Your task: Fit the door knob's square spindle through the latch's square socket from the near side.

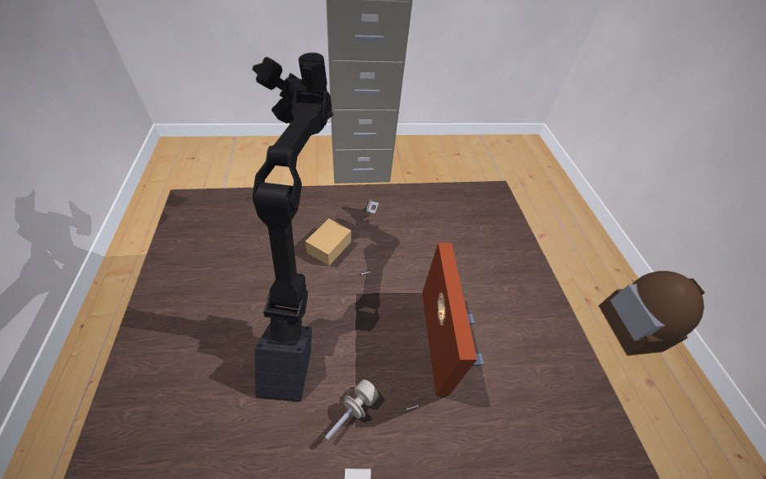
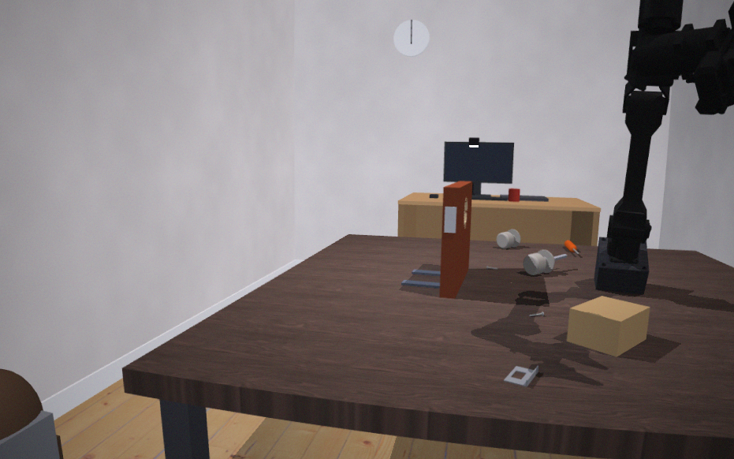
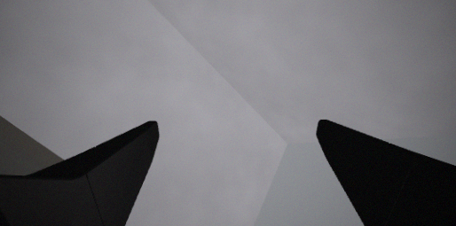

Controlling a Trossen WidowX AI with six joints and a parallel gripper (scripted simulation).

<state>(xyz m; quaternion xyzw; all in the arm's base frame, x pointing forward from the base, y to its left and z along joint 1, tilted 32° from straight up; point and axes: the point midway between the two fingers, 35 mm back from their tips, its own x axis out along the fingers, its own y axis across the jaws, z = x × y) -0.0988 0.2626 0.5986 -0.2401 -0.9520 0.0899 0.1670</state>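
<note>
The door knob is 280 mm ahead of my hand, 670 mm to the right of it and 430 mm below it. From my hand the other things lie so: wooden door slab: 480 mm ahead, 480 mm to the right, 310 mm below; white card: 290 mm ahead, 810 mm to the right, 460 mm below; tan box: 150 mm ahead, 180 mm to the right, 430 mm below.
</note>
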